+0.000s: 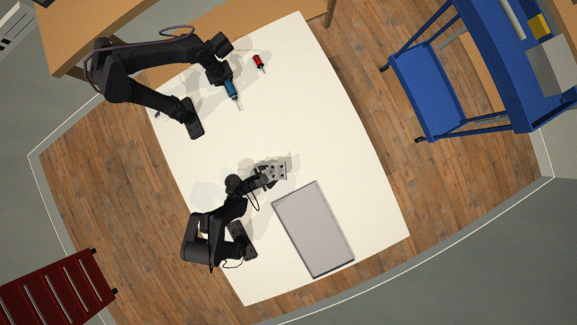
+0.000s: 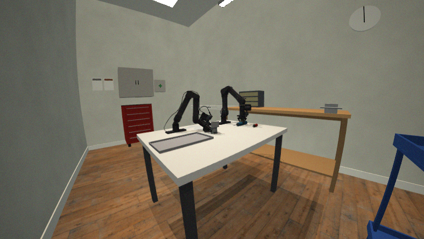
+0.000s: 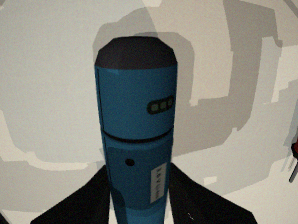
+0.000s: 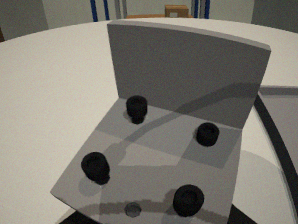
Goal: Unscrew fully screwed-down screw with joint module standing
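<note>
Now: right hand 5 cm below the grey bracket. Also, from my right hand: flat grey tray (4 cm ahead, 32 cm to the right, 2 cm below); red-handled screwdriver (11 cm ahead, 47 cm to the left, 1 cm below).
</note>
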